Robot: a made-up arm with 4 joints. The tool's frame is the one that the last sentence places. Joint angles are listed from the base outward.
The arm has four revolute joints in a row. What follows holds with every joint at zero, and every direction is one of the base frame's. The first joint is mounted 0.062 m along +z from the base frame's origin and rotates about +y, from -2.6 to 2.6 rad. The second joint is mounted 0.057 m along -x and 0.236 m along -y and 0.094 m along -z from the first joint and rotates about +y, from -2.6 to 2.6 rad. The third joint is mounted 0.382 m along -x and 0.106 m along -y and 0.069 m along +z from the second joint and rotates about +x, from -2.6 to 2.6 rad. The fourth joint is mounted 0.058 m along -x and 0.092 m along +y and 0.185 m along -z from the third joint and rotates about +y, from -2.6 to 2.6 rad. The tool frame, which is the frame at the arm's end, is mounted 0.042 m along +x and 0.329 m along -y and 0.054 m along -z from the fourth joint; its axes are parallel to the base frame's.
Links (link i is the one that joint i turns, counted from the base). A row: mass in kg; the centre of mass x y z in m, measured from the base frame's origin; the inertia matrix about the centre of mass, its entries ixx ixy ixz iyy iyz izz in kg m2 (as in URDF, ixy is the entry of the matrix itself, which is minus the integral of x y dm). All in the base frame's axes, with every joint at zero. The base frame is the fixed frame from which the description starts. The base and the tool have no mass.
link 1: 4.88; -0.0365 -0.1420 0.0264; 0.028 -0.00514 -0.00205 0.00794 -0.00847 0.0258
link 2: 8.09; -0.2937 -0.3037 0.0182; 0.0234 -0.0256 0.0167 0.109 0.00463 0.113
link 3: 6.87; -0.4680 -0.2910 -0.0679; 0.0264 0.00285 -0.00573 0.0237 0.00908 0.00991
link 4: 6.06; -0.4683 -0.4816 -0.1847; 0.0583 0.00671 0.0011 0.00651 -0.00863 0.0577
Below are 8 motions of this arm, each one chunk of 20 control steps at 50 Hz.
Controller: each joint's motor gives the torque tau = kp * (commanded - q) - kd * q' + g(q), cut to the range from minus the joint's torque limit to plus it. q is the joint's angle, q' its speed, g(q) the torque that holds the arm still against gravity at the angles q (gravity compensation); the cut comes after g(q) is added. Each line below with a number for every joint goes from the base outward.
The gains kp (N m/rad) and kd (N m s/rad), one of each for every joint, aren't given. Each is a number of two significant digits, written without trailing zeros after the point. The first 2 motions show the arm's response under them.
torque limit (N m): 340 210 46 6.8
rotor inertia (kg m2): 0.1 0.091 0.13 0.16
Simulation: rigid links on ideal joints. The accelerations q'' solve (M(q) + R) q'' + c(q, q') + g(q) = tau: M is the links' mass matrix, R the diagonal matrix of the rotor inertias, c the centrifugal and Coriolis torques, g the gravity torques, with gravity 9.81 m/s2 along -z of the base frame. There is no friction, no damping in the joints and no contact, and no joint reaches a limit. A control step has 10 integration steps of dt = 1/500 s. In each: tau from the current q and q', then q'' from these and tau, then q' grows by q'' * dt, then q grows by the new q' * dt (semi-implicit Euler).
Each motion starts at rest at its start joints. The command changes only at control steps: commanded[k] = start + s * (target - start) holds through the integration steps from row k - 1 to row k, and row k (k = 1, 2, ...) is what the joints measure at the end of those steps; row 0 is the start. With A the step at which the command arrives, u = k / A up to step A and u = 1 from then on. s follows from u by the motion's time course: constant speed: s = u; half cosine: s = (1 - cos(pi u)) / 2; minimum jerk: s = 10 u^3 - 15 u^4 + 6 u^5; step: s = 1 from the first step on.
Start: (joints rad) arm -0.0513 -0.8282 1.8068 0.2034
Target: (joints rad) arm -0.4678 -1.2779 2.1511 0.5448
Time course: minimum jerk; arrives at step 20
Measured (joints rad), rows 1 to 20:
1: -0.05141 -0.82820 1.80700 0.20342
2: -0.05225 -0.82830 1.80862 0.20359
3: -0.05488 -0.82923 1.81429 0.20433
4: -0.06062 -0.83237 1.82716 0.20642
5: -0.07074 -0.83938 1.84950 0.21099
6: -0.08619 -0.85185 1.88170 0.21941
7: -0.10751 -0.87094 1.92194 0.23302
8: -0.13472 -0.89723 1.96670 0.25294
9: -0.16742 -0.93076 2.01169 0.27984
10: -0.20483 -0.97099 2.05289 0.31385
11: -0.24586 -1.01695 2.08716 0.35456
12: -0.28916 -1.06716 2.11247 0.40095
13: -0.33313 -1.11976 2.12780 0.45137
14: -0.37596 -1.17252 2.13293 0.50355
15: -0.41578 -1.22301 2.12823 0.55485
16: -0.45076 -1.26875 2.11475 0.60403
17: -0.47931 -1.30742 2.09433 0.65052
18: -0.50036 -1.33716 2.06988 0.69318
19: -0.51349 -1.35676 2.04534 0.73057
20: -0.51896 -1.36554 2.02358 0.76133
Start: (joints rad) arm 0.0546 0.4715 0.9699 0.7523
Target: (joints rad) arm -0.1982 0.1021 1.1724 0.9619
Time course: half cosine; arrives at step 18
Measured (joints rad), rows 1 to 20:
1: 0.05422 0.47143 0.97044 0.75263
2: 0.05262 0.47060 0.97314 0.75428
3: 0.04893 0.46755 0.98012 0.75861
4: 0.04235 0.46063 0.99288 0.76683
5: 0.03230 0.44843 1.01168 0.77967
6: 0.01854 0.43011 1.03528 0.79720
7: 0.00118 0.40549 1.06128 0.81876
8: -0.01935 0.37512 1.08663 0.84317
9: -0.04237 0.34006 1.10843 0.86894
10: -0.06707 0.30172 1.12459 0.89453
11: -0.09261 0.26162 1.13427 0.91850
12: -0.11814 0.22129 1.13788 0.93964
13: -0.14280 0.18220 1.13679 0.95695
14: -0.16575 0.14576 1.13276 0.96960
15: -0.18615 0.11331 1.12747 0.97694
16: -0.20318 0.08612 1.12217 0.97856
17: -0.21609 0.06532 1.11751 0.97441
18: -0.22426 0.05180 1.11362 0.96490
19: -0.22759 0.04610 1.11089 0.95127
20: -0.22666 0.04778 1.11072 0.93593
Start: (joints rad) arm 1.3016 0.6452 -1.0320 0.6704
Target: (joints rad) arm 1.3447 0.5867 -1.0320 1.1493
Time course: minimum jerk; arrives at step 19
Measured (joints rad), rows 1 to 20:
1: 1.30164 0.64516 -1.03200 0.67043
2: 1.30190 0.64489 -1.03202 0.67073
3: 1.30258 0.64416 -1.03208 0.67197
4: 1.30386 0.64276 -1.03221 0.67533
5: 1.30579 0.64057 -1.03244 0.68241
6: 1.30838 0.63752 -1.03275 0.69498
7: 1.31156 0.63364 -1.03309 0.71471
8: 1.31522 0.62901 -1.03339 0.74262
9: 1.31920 0.62379 -1.03355 0.77915
10: 1.32332 0.61816 -1.03351 0.82431
11: 1.32740 0.61234 -1.03320 0.87744
12: 1.33126 0.60657 -1.03265 0.93672
13: 1.33472 0.60109 -1.03191 0.99936
14: 1.33767 0.59614 -1.03112 1.06197
15: 1.34000 0.59194 -1.03039 1.12089
16: 1.34170 0.58865 -1.02986 1.17254
17: 1.34280 0.58637 -1.02962 1.21380
18: 1.34340 0.58508 -1.02970 1.24240
19: 1.34370 0.58462 -1.03007 1.25722
20: 1.34393 0.58473 -1.03068 1.25860

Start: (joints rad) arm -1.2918 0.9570 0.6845 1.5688
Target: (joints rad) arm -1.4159 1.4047 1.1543 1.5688
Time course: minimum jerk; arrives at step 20
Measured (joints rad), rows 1 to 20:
1: -1.29195 0.95716 0.68455 1.56881
2: -1.29297 0.95832 0.68503 1.56887
3: -1.29562 0.96163 0.68688 1.56894
4: -1.30040 0.96831 0.69166 1.56889
5: -1.30738 0.97948 0.70122 1.56845
6: -1.31632 0.99606 0.71737 1.56731
7: -1.32668 1.01867 0.74144 1.56520
8: -1.33783 1.04752 0.77398 1.56200
9: -1.34906 1.08240 0.81461 1.55783
10: -1.35975 1.12259 0.86207 1.55310
11: -1.36937 1.16692 0.91440 1.54851
12: -1.37757 1.21384 0.96924 1.54493
13: -1.38414 1.26142 1.02409 1.54324
14: -1.38905 1.30754 1.07651 1.54410
15: -1.39242 1.35000 1.12426 1.54778
16: -1.39443 1.38674 1.16531 1.55399
17: -1.39541 1.41607 1.19785 1.56197
18: -1.39573 1.43690 1.22042 1.57067
19: -1.39594 1.44889 1.23215 1.57896
20: -1.39672 1.45263 1.23305 1.58592

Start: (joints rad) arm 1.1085 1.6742 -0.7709 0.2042
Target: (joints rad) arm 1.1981 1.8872 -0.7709 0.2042
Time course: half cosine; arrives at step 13
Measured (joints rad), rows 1 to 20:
1: 1.10877 1.67452 -0.77041 0.20424
2: 1.10991 1.67629 -0.76816 0.20446
3: 1.11257 1.68121 -0.76296 0.20511
4: 1.11724 1.69077 -0.75480 0.20643
5: 1.12415 1.70581 -0.74508 0.20856
6: 1.13322 1.72636 -0.73619 0.21155
7: 1.14407 1.75174 -0.73072 0.21528
8: 1.15610 1.78064 -0.73073 0.21947
9: 1.16857 1.81133 -0.73718 0.22365
10: 1.18064 1.84182 -0.74984 0.22712
11: 1.19148 1.87000 -0.76734 0.22906
12: 1.20036 1.89382 -0.78754 0.22858
13: 1.20662 1.91151 -0.80787 0.22499
14: 1.21008 1.92195 -0.82534 0.21802
15: 1.21099 1.92517 -0.83763 0.20823
16: 1.20991 1.92239 -0.84295 0.19695
17: 1.20766 1.91593 -0.83827 0.18581
18: 1.20489 1.90787 -0.82254 0.17651
19: 1.20191 1.89913 -0.79995 0.17067
20: 1.19893 1.89036 -0.77578 0.16934

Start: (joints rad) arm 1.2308 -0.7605 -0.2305 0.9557
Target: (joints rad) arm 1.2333 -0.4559 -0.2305 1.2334
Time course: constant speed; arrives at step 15
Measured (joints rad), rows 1 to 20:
1: 1.22721 -0.75453 -0.22963 0.95625
2: 1.22327 -0.74449 -0.22713 0.95848
3: 1.22038 -0.73087 -0.22314 0.96338
4: 1.21907 -0.71386 -0.21850 0.97182
5: 1.21938 -0.69380 -0.21444 0.98445
6: 1.22106 -0.67125 -0.21207 1.00161
7: 1.22373 -0.64690 -0.21213 1.02332
8: 1.22694 -0.62151 -0.21477 1.04923
9: 1.23028 -0.59581 -0.21958 1.07859
10: 1.23338 -0.57042 -0.22571 1.11037
11: 1.23598 -0.54582 -0.23213 1.14332
12: 1.23790 -0.52233 -0.23777 1.17606
13: 1.23909 -0.50009 -0.24183 1.20732
14: 1.23955 -0.47910 -0.24381 1.23594
15: 1.23937 -0.45925 -0.24366 1.26110
16: 1.24223 -0.44620 -0.24265 1.28176
17: 1.24510 -0.43790 -0.24214 1.29710
18: 1.24671 -0.43359 -0.24263 1.30659
19: 1.24672 -0.43280 -0.24381 1.31003
20: 1.24527 -0.43490 -0.24486 1.30758

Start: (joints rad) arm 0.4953 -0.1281 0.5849 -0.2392
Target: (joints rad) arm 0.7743 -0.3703 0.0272 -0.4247
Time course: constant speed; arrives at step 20
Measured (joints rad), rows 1 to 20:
1: 0.50309 -0.13668 0.58127 -0.23921
2: 0.51449 -0.14796 0.56908 -0.23883
3: 0.52762 -0.15958 0.54662 -0.23863
4: 0.54160 -0.17095 0.51502 -0.23972
5: 0.55593 -0.18217 0.47722 -0.24337
6: 0.57028 -0.19350 0.43685 -0.25059
7: 0.58448 -0.20512 0.39723 -0.26185
8: 0.59849 -0.21709 0.36075 -0.27694
9: 0.61235 -0.22932 0.32857 -0.29504
10: 0.62612 -0.24169 0.30067 -0.31484
11: 0.63990 -0.25408 0.27609 -0.33481
12: 0.65373 -0.26637 0.25335 -0.35346
13: 0.66764 -0.27852 0.23090 -0.36962
14: 0.68164 -0.29054 0.20745 -0.38263
15: 0.69569 -0.30246 0.18222 -0.39233
16: 0.70976 -0.31435 0.15502 -0.39910
17: 0.72382 -0.32627 0.12613 -0.40366
18: 0.73784 -0.33825 0.09618 -0.40695
19: 0.75182 -0.35031 0.06590 -0.40995
20: 0.76575 -0.36244 0.03593 -0.41350

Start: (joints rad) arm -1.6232 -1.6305 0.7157 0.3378
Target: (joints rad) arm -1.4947 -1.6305 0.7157 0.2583
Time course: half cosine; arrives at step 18
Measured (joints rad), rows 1 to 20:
1: -1.62281 -1.63087 0.71565 0.33781
2: -1.62145 -1.63202 0.71541 0.33774
3: -1.61877 -1.63384 0.71480 0.33732
4: -1.61457 -1.63599 0.71373 0.33622
5: -1.60875 -1.63806 0.71225 0.33408
6: -1.60130 -1.63970 0.71056 0.33064
7: -1.59230 -1.64060 0.70897 0.32577
8: -1.58194 -1.64060 0.70782 0.31945
9: -1.57053 -1.63964 0.70743 0.31187
10: -1.55842 -1.63779 0.70798 0.30330
11: -1.54604 -1.63518 0.70952 0.29415
12: -1.53383 -1.63206 0.71191 0.28485
13: -1.52227 -1.62867 0.71490 0.27586
14: -1.51179 -1.62527 0.71816 0.26759
15: -1.50279 -1.62212 0.72133 0.26042
16: -1.49561 -1.61941 0.72408 0.25461
17: -1.49052 -1.61732 0.72617 0.25036
18: -1.48768 -1.61593 0.72745 0.24778
19: -1.48679 -1.61567 0.72783 0.24694
20: -1.48727 -1.61691 0.72723 0.24773

